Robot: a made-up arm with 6 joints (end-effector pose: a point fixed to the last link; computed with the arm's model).
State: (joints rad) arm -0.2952 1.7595 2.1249 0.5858 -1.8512 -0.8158
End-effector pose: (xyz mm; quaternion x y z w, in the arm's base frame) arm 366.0 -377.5 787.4 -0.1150 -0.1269 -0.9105 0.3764
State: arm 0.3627 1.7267 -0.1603 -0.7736 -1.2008 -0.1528
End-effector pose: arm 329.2 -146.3 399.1 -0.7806 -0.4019 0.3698 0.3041
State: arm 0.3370 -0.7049 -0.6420 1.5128 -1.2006 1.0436
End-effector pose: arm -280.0 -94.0 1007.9 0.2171 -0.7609 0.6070 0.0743
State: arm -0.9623 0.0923 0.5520 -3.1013 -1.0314 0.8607
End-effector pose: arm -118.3 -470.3 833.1 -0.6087 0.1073 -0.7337 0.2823
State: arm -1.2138 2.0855 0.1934 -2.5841 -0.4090 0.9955
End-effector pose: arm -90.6 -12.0 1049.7 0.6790 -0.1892 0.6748 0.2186
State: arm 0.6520 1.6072 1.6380 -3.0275 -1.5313 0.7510
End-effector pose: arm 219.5 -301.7 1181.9 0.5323 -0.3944 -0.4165 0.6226
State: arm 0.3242 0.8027 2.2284 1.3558 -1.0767 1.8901
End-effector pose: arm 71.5 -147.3 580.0 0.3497 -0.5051 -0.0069 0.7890
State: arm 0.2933 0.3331 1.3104 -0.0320 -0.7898 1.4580
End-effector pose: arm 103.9 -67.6 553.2 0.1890 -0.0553 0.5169 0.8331
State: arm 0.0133 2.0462 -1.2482 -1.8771 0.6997 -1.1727
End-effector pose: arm 476.2 508.3 574.5 -0.3158 -0.7251 -0.5219 0.3196
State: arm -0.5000 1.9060 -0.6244 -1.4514 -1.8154 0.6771
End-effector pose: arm 412.6 168.6 877.2 0.7257 0.2785 -0.3106 0.5471
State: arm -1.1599 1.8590 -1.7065 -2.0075 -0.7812 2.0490
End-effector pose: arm -76.9 482.8 474.4 0.8218 -0.0582 0.2855 0.4896
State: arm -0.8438 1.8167 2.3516 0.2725 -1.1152 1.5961
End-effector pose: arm 32.1 -285.7 405.6 -0.0937 -0.3455 -0.0947 0.9289
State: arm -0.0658 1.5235 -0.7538 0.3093 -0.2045 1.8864
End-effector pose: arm 223.9 80.9 626.1 -0.2638 0.4632 0.8292 0.1680
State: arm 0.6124 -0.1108 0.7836 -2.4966 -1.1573 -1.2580
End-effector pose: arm 618.6 -546.0 653.9 -0.6555 -0.4760 -0.5713 0.1316
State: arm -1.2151 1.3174 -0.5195 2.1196 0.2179 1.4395
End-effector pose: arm -127.0 151.0 614.9 0.0310 0.3670 0.8537 0.3681
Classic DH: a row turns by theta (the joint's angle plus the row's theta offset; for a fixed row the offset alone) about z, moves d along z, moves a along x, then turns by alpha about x. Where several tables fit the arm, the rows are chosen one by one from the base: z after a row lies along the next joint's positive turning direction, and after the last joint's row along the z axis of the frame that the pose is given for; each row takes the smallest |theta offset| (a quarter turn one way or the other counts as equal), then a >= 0, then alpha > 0; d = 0 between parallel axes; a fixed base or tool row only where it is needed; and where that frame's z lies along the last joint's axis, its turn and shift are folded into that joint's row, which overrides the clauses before.
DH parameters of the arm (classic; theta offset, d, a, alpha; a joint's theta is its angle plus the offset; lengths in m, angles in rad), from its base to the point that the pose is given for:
base (fixed): 0.178 0.7621 0.0726 -1.5437
joint 1: 1.1792 -0.1399 -0.0632 -1.1102
joint 2: 0.2404 0.1819 -0.0473 1.6455
joint 3: -1.2959 -0.0956 0.1557 1.2196
joint 4: 0.7375 0.2169 0.1151 -1.3216
joint 5: -0.1904 0.2746 0.2029 1.6321
joint 6: 0.3215 -0.4159 -0.1344 -0.4974
tool (fixed): -0.2993 0.3868 0 0

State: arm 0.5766 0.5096 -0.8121 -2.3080 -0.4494 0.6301
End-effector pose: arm 308.2 58.7 1263.1 -0.7182 -0.5094 -0.3550 0.3141
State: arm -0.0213 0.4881 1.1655 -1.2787 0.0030 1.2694
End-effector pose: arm 120.7 -298.0 575.6 -0.2101 0.3456 0.1550 0.9013
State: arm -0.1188 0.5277 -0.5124 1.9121 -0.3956 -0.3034
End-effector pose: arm -572.6 64.5 995.9 -0.2169 0.1012 0.6908 0.6822
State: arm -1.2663 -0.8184 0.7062 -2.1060 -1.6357 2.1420
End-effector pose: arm 17.6 -444.0 919.5 -0.7854 -0.4051 -0.0518 0.4651
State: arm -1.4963 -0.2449 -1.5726 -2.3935 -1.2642 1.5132
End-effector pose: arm -153.8 -103.7 155.1 0.0804 -0.1240 -0.9890 0.0051
